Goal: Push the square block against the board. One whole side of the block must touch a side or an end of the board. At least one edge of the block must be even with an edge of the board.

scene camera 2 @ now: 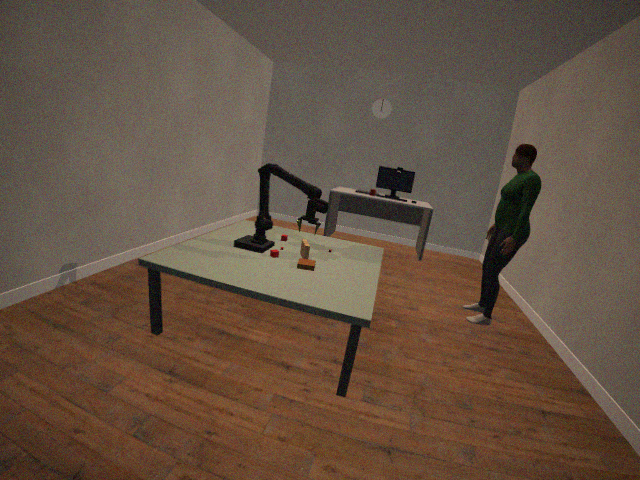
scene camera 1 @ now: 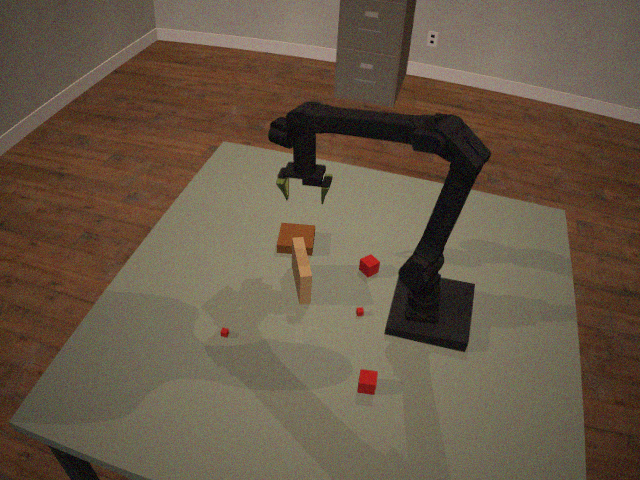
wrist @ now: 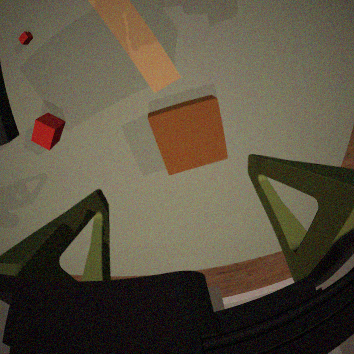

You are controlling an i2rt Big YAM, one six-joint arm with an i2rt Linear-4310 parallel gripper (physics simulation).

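Observation:
The square block is a flat orange-brown block lying on the table. The board is a long, pale tan piece standing on its narrow edge. One end of it is close to the block, and in scene camera 1 it covers part of the block's front side. In the wrist view a narrow gap shows between them, and the block's near side is turned at an angle to the board's end. My gripper is open and empty, above the table behind the block in scene camera 1.
A larger red cube lies to the right of the block in scene camera 1. Another larger red cube and two small ones lie nearer the front. The arm's black base stands at the right.

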